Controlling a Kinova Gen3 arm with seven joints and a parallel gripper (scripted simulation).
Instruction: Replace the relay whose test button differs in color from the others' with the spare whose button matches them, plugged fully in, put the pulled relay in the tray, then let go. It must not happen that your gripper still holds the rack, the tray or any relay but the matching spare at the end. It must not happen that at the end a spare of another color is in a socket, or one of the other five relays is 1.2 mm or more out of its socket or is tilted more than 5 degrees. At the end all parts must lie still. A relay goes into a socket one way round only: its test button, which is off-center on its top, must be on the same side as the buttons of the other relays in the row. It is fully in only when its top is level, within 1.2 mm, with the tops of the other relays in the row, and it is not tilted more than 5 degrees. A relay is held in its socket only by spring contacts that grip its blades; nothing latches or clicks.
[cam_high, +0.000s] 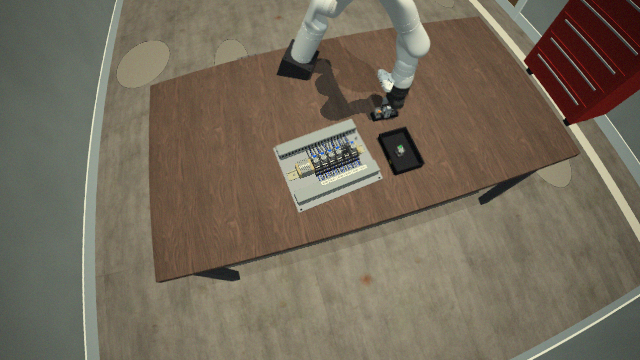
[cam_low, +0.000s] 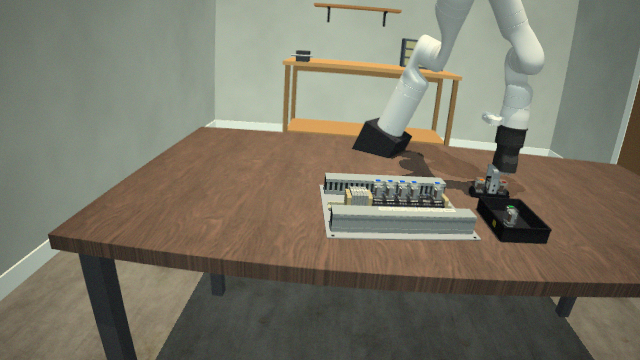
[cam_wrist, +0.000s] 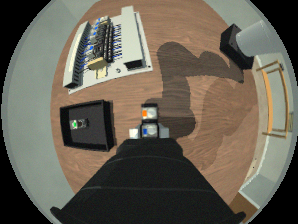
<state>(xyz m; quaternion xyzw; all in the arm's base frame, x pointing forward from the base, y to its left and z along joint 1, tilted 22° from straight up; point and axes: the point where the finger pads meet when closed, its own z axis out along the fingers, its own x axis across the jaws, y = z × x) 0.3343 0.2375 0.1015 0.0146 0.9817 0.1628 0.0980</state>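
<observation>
My gripper is now 3 cm above the black stand. The rest, counted from my hand: black tray (17 cm ahead, 2 cm below); grey relay (18 cm ahead, 1 cm to the right, 1 cm below).
</observation>
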